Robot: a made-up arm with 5 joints.
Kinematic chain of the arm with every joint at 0, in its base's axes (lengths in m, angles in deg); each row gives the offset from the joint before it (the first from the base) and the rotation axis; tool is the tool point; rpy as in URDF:
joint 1: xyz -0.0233 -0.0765 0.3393 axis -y
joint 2: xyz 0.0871 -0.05 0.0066 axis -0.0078 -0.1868 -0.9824
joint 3: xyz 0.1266 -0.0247 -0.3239 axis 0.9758 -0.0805 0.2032
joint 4: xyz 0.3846 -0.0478 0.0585 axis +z
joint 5: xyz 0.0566 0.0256 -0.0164 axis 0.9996 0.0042 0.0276
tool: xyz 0.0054 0.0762 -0.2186 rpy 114.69 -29.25 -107
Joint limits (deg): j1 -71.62..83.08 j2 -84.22..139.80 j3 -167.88..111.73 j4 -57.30..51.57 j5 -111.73..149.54
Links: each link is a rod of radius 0.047 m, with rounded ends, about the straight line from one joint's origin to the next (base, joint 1, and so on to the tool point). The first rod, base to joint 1, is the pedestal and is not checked.
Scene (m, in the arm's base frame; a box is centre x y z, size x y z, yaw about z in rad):
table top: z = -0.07
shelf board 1: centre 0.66 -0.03 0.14 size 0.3 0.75 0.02 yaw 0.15
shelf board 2: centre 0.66 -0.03 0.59 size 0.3 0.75 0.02 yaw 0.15
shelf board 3: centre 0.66 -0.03 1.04 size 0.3 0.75 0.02 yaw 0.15
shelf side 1: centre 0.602 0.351 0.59 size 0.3 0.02 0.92 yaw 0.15
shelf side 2: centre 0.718 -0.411 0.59 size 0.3 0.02 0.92 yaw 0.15
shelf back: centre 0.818 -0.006 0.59 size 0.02 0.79 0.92 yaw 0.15
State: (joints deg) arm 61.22 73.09 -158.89 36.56 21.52
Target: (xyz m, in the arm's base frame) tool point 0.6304 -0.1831 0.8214
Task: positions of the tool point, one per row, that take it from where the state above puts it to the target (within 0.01 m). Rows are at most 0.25 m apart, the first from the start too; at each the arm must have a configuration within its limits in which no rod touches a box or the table.
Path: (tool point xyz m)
1: 0.1875 -0.6020 0.3233
2: 0.3270 -0.5918 0.4372
3: 0.4379 -0.5134 0.5829
4: 0.4964 -0.3683 0.7210
5: 0.4944 -0.1811 0.8148
6: 0.5594 -0.1956 0.8064
7: 0.6042 -0.1997 0.8096
8: 0.6304 -0.1831 0.8214

